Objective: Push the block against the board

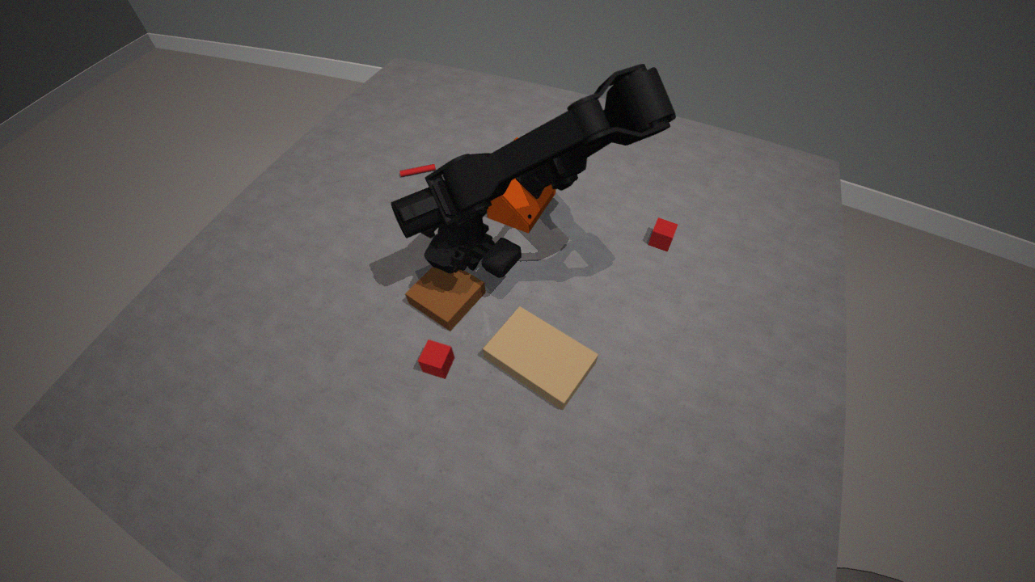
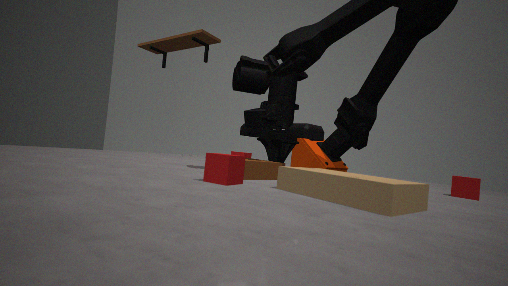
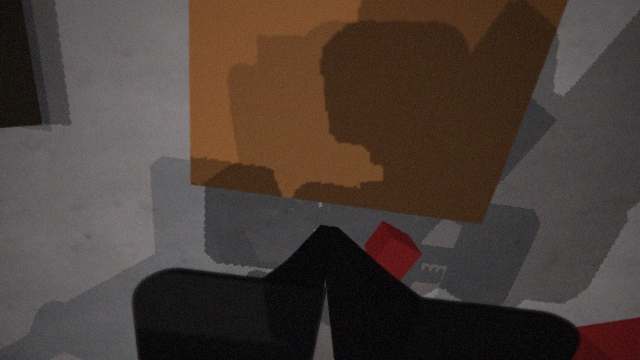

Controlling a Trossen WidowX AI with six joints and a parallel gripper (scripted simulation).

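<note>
My gripper tip is now 10 mm past the tiny red cube and 30 mm to the left of it. From my gripper tip the other things lie so: red stick (200 mm behind, 250 mm to the right); square block (70 mm ahead, 20 mm to the right, 10 mm above); board (120 mm ahead, 180 mm to the left, 10 mm above).
</note>
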